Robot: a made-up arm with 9 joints. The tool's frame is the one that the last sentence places. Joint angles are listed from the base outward.
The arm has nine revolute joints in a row. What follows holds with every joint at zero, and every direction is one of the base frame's.
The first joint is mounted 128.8 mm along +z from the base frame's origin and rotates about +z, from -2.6 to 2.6 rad.
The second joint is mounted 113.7 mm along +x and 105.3 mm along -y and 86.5 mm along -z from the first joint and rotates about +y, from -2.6 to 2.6 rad.
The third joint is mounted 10.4 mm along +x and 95 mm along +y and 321.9 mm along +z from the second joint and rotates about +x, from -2.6 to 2.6 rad.
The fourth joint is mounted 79.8 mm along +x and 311 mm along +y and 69.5 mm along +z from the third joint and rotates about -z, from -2.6 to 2.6 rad.
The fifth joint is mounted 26.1 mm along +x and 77.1 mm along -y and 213 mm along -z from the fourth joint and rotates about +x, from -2.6 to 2.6 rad.
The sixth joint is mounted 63.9 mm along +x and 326 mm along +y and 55.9 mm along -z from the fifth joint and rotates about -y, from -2.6 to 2.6 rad.
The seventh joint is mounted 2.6 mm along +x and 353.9 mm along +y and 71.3 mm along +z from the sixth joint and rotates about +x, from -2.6 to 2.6 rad.
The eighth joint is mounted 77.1 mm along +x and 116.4 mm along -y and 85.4 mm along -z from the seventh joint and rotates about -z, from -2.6 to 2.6 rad.
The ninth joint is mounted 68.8 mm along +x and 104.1 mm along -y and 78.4 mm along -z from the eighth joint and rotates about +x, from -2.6 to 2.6 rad.
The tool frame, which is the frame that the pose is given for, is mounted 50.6 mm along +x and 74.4 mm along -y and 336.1 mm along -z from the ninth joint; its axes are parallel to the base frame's.
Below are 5 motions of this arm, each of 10 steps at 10 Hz.
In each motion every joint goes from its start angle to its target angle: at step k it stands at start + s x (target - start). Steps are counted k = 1, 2, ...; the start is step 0. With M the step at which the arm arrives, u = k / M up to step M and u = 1 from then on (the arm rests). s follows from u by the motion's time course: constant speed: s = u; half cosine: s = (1 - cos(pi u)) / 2; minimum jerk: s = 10 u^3 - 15 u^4 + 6 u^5.
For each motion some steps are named. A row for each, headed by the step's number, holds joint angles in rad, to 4 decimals.
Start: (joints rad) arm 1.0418 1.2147 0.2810 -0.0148 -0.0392 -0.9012 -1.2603 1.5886 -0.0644
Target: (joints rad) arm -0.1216 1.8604 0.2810 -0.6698 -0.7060 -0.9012 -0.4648 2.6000 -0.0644
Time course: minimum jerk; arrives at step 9
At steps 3, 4, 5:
3: 0.7976 1.3502 0.2810 -0.1523 -0.1791 -0.9012 -1.0933 1.8009 -0.0644
4: 0.5803 1.4708 0.2810 -0.2746 -0.3037 -0.9012 -0.9447 1.9898 -0.0644
5: 0.3399 1.6043 0.2810 -0.4100 -0.4415 -0.9012 -0.7804 2.1988 -0.0644

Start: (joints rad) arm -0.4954 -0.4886 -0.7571 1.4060 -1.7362 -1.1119 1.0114 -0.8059 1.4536
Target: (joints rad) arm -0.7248 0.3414 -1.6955 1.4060 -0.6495 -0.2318 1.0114 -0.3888 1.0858
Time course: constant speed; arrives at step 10
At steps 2, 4, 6, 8, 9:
2: -0.5413 -0.3226 -0.9448 1.4060 -1.5189 -0.9359 1.0114 -0.7225 1.3800
4: -0.5872 -0.1566 -1.1325 1.4060 -1.3015 -0.7599 1.0114 -0.6391 1.3065
6: -0.6330 0.0094 -1.3201 1.4060 -1.0842 -0.5838 1.0114 -0.5556 1.2329
8: -0.6789 0.1754 -1.5078 1.4060 -0.8668 -0.4078 1.0114 -0.4722 1.1594
9: -0.7019 0.2584 -1.6017 1.4060 -0.7582 -0.3198 1.0114 -0.4305 1.1226

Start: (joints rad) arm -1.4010 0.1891 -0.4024 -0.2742 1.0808 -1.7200 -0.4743 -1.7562 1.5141
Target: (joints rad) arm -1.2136 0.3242 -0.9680 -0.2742 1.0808 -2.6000 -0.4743 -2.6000 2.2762
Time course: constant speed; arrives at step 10
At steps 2, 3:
2: -1.3635 0.2161 -0.5155 -0.2742 1.0808 -1.8960 -0.4743 -1.9250 1.6665
3: -1.3448 0.2296 -0.5721 -0.2742 1.0808 -1.9840 -0.4743 -2.0093 1.7427

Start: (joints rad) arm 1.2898 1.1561 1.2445 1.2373 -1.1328 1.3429 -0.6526 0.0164 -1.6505
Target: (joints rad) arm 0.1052 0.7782 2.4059 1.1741 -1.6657 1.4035 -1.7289 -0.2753 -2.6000
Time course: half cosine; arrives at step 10
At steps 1, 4, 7, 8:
1: 1.2608 1.1469 1.2729 1.2358 -1.1458 1.3444 -0.6789 0.0093 -1.6737
4: 0.8805 1.0255 1.6458 1.2155 -1.3169 1.3638 -1.0245 -0.0844 -1.9785
7: 0.3494 0.8561 2.1665 1.1871 -1.5559 1.3910 -1.5071 -0.2152 -2.4043
8: 0.2183 0.8143 2.2950 1.1801 -1.6148 1.3977 -1.6261 -0.2474 -2.5093

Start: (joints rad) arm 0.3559 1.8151 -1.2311 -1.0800 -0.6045 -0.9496 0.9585 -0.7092 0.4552
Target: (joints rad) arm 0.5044 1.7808 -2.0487 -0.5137 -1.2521 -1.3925 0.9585 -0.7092 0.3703
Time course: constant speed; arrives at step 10
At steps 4, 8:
4: 0.4153 1.8014 -1.5581 -0.8535 -0.8635 -1.1268 0.9585 -0.7092 0.4212
8: 0.4747 1.7877 -1.8852 -0.6270 -1.1226 -1.3039 0.9585 -0.7092 0.3873

